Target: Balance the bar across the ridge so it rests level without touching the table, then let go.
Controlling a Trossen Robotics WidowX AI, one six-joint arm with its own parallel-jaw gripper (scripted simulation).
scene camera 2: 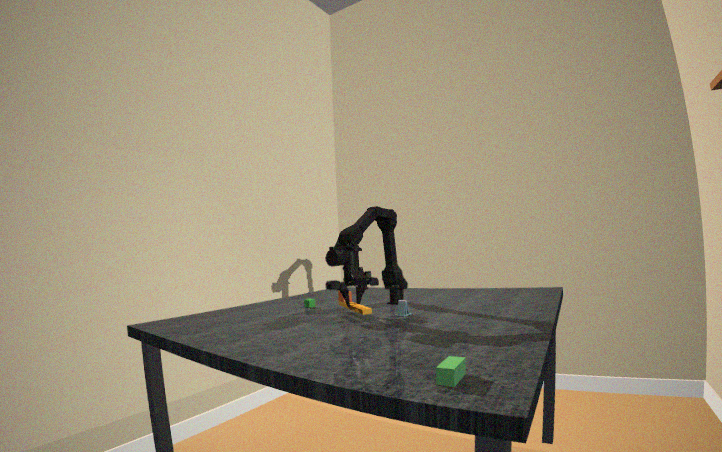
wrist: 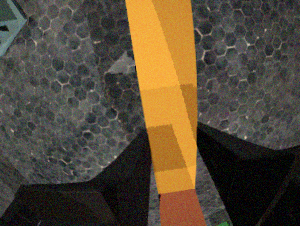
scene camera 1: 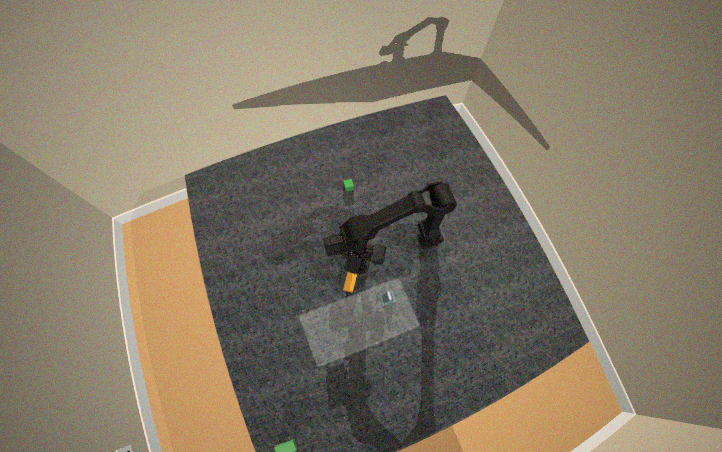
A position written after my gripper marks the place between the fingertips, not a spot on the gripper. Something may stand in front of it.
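Note:
My gripper [scene camera 2: 353,306] is holding a bar [wrist: 164,45]. You'd also find the gripper in scene camera 1 [scene camera 1: 356,256] and in the wrist view [wrist: 170,131].

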